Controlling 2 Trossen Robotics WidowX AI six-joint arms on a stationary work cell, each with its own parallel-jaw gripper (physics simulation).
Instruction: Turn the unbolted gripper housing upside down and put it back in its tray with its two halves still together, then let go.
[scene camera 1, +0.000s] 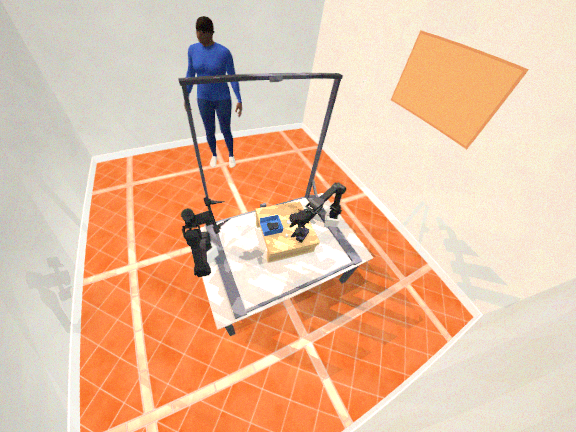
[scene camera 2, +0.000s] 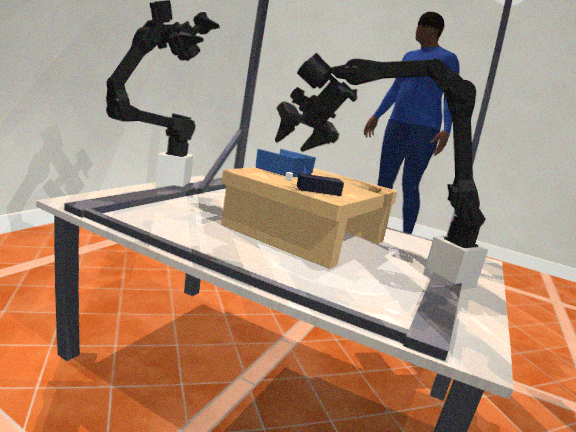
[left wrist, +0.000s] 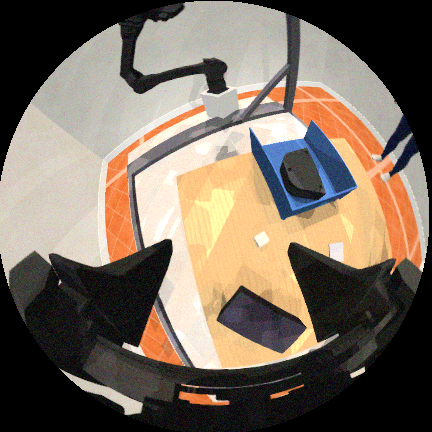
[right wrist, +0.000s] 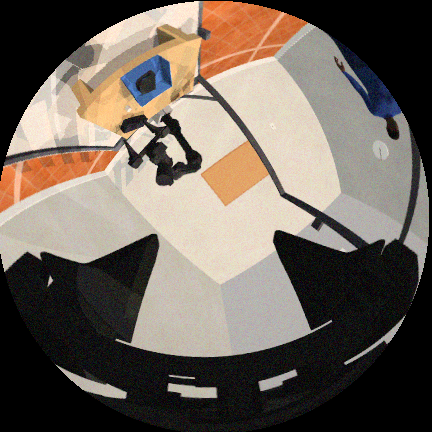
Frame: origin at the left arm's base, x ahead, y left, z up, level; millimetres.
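Seen in the pictures: left gripper, fingertip midpoint: (scene camera 1: 290, 232) (scene camera 2: 288, 146) (left wrist: 232, 247) (right wrist: 132, 129); right gripper, fingertip midpoint: (scene camera 1: 228, 209) (scene camera 2: 211, 32) (right wrist: 217, 238); left arm's base at its link origin: (scene camera 1: 333, 215) (scene camera 2: 460, 242) (right wrist: 164, 116); right arm's base at its link origin: (scene camera 1: 205, 247) (scene camera 2: 176, 154) (left wrist: 217, 89).
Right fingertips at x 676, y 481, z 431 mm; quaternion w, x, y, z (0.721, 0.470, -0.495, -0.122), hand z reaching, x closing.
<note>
Offsets run from my right fingertips to a thing's top centre.
The black gripper housing @(221 mm back, 209 mm right, 338 mm down) (scene camera 1: 272, 226) (left wrist: 301, 172) (right wrist: 146, 82) lies inside the blue tray @(207 mm back, 211 mm right, 318 mm down) (scene camera 2: 272, 161) (left wrist: 270, 185) (right wrist: 164, 75); small dark dots show on its upper face in the left wrist view. Its two halves cannot be told apart. In scene camera 2 the tray walls hide it. My left gripper (scene camera 2: 290, 145) (left wrist: 232, 247) is open and empty, pointing down above the wooden stand, nearer the camera than the tray. My right gripper (scene camera 2: 207, 37) (right wrist: 217, 238) is open and empty, raised high at the left of scene camera 2, well away from the tray.
The tray stands on a wooden stand (scene camera 2: 280, 215) (left wrist: 215, 215) on the white table. A dark rectangular block @(432 mm back, 189 mm right, 340 mm down) (scene camera 2: 320, 185) (left wrist: 262, 320) lies on the stand beneath my left gripper. A white cube @(322 mm back, 161 mm right, 355 mm down) (scene camera 2: 289, 176) (left wrist: 261, 239) and a flat white piece @(325 mm back, 290 mm right, 372 mm down) (left wrist: 336, 250) lie near the tray.
</note>
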